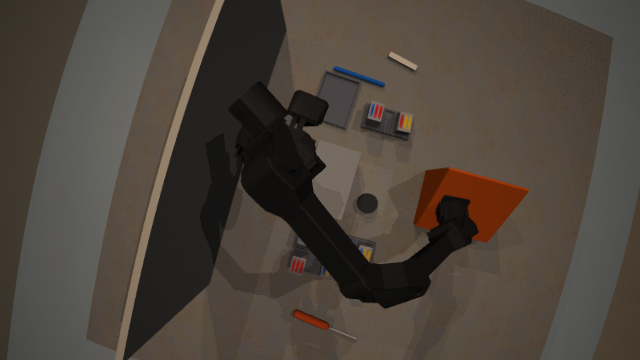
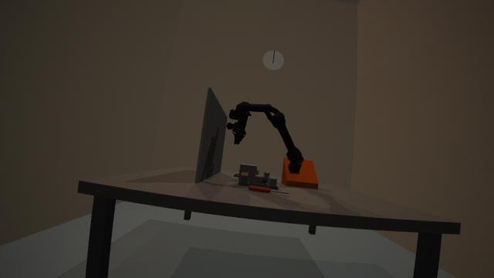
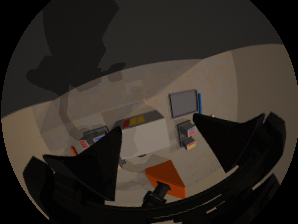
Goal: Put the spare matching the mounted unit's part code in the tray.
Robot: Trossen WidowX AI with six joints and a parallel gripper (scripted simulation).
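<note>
Now: gripper tip 25 cm past the spare, 13 cm to the left of it and 18 cm above it. From my gripper tip the other things lie so: grey tray 7 cm behind, 16 cm to the right, 22 cm below; blue pen 12 cm behind, 23 cm to the right, 21 cm below; tall dark panel 13 cm ahead, 3 cm to the left.
</note>
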